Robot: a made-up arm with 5 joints.
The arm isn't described. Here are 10 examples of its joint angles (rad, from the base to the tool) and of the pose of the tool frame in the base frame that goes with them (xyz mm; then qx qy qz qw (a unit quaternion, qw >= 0)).
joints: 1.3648 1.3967 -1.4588 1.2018 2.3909
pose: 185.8 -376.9 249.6 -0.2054 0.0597 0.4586 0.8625
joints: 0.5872 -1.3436 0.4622 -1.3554 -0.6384
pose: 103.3 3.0 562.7 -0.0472 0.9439 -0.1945 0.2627
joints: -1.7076 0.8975 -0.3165 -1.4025 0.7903
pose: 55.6 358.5 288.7 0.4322 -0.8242 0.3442 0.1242
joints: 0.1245 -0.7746 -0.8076 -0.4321 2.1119
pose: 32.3 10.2 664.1 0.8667 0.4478 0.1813 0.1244
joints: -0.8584 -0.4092 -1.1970 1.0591 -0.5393
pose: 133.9 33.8 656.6 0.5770 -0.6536 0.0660 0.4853
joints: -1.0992 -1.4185 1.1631 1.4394 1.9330
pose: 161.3 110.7 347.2 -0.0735 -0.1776 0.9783 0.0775
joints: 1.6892 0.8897 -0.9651 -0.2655 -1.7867
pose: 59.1 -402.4 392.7 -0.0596 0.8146 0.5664 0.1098
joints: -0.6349 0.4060 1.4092 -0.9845 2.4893
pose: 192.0 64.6 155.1 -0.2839 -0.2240 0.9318 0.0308
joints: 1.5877 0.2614 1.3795 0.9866 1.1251
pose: 106.5 -32.5 176.4 0.4898 0.1192 -0.2184 0.8356
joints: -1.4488 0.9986 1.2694 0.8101 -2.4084
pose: 101.1 -32.0 172.0 -0.6349 -0.2552 -0.3522 0.6385
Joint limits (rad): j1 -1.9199..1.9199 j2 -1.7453..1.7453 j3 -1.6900..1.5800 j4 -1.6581..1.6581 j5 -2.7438..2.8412
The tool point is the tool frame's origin. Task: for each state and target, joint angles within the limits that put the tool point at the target. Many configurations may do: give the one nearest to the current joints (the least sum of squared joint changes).
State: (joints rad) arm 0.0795 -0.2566 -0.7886 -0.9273 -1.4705
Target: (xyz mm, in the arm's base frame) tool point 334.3 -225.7 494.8
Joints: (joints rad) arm 0.7828 0.2396 -0.3658 -0.8845 -1.4705
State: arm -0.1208 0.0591 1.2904 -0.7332 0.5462
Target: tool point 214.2 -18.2 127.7
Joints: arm 0.1758 0.5728 1.2178 -0.5928 0.5462
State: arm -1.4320 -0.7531 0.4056 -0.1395 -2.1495
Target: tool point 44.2 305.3 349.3
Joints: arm -1.7673 -0.0112 0.3487 -0.1276 -2.1495
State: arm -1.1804 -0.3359 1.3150 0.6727 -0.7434
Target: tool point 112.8 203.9 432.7
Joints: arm -1.5326 -0.8773 0.6562 0.5413 -0.7434
